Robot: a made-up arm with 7 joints. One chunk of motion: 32 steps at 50 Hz.
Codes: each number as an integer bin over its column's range. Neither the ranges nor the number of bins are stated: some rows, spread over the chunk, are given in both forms.
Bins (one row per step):
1: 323 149 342 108 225 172 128
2: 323 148 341 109 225 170 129
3: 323 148 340 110 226 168 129
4: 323 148 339 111 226 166 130
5: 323 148 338 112 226 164 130
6: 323 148 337 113 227 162 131
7: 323 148 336 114 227 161 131
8: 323 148 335 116 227 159 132
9: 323 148 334 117 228 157 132
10: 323 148 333 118 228 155 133
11: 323 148 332 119 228 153 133
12: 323 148 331 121 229 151 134
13: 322 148 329 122 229 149 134
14: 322 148 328 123 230 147 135
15: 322 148 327 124 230 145 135
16: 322 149 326 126 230 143 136
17: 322 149 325 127 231 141 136
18: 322 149 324 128 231 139 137
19: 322 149 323 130 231 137 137
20: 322 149 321 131 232 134 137
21: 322 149 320 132 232 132 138
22: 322 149 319 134 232 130 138
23: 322 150 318 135 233 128 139
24: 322 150 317 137 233 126 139
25: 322 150 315 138 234 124 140
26: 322 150 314 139 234 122 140
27: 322 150 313 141 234 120 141
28: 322 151 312 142 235 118 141
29: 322 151 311 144 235 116 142
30: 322 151 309 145 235 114 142
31: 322 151 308 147 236 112 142
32: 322 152 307 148 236 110 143
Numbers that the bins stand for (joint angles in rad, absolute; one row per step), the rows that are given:
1: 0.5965 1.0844 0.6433 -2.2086 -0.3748 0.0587 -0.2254
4: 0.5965 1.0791 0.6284 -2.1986 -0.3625 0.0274 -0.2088
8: 0.5965 1.0791 0.6086 -2.1818 -0.3503 -0.0092 -0.1922
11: 0.5965 1.0791 0.5938 -2.1718 -0.3380 -0.0406 -0.1838
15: 0.5878 1.0791 0.5690 -2.1550 -0.3134 -0.0824 -0.1672
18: 0.5878 1.0844 0.5541 -2.1417 -0.3011 -0.1137 -0.1506
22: 0.5878 1.0844 0.5294 -2.1216 -0.2888 -0.1607 -0.1423
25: 0.5878 1.0896 0.5096 -2.1082 -0.2642 -0.1921 -0.1256
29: 0.5878 1.0949 0.4898 -2.0881 -0.2519 -0.2339 -0.1090
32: 0.5878 1.1002 0.4700 -2.0747 -0.2396 -0.2652 -0.1007
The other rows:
2: 0.5965 1.0791 0.6383 -2.2052 -0.3748 0.0483 -0.2171
3: 0.5965 1.0791 0.6334 -2.2019 -0.3625 0.0378 -0.2171
5: 0.5965 1.0791 0.6235 -2.1952 -0.3625 0.0169 -0.2088
6: 0.5965 1.0791 0.6185 -2.1919 -0.3503 0.0065 -0.2005
7: 0.5965 1.0791 0.6136 -2.1885 -0.3503 0.0012 -0.2005
9: 0.5965 1.0791 0.6037 -2.1785 -0.3380 -0.0197 -0.1922
10: 0.5965 1.0791 0.5987 -2.1751 -0.3380 -0.0301 -0.1838
12: 0.5965 1.0791 0.5888 -2.1651 -0.3257 -0.0510 -0.1755
13: 0.5878 1.0791 0.5789 -2.1617 -0.3257 -0.0615 -0.1755
14: 0.5878 1.0791 0.5740 -2.1584 -0.3134 -0.0719 -0.1672
16: 0.5878 1.0844 0.5641 -2.1484 -0.3134 -0.0928 -0.1589
17: 0.5878 1.0844 0.5591 -2.1450 -0.3011 -0.1033 -0.1589
19: 0.5878 1.0844 0.5492 -2.1350 -0.3011 -0.1242 -0.1506
20: 0.5878 1.0844 0.5393 -2.1316 -0.2888 -0.1398 -0.1506
21: 0.5878 1.0844 0.5343 -2.1283 -0.2888 -0.1503 -0.1423
23: 0.5878 1.0896 0.5244 -2.1182 -0.2765 -0.1712 -0.1339
24: 0.5878 1.0896 0.5195 -2.1115 -0.2765 -0.1816 -0.1339
26: 0.5878 1.0896 0.5046 -2.1049 -0.2642 -0.2025 -0.1256
27: 0.5878 1.0896 0.4997 -2.0982 -0.2642 -0.2130 -0.1173
28: 0.5878 1.0949 0.4947 -2.0948 -0.2519 -0.2234 -0.1173
30: 0.5878 1.0949 0.4799 -2.0848 -0.2519 -0.2443 -0.1090
31: 0.5878 1.0949 0.4749 -2.0781 -0.2396 -0.2548 -0.1090

